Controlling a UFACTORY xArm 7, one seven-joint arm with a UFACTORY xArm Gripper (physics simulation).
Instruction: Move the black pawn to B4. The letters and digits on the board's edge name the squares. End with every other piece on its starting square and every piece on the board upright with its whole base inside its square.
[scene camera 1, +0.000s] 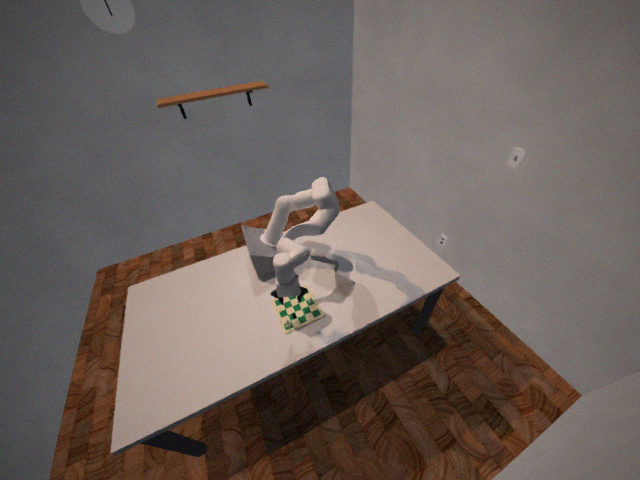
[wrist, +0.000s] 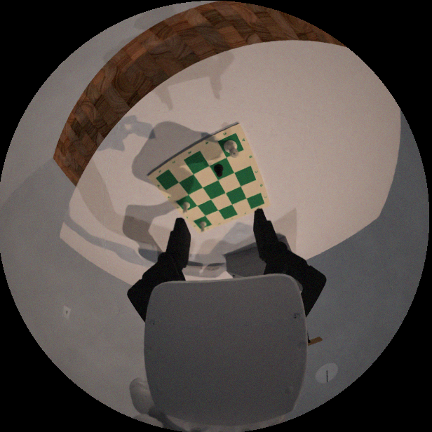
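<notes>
The black pawn stands upright on green square B4 of the green and cream board. Its base looks to be inside the square, nearer its left side in the wrist view. A larger pale piece stands on A5. Smaller pale pieces stand on C1 and E1. My gripper is open and empty. It is above the board's E side, toward the robot's base and apart from the pawn.
The board lies on a white table. A grey angled block stands by the arm's base, behind the board. The table's front edge runs past the board's A side. A wooden shelf is on the wall, far from the arm.
</notes>
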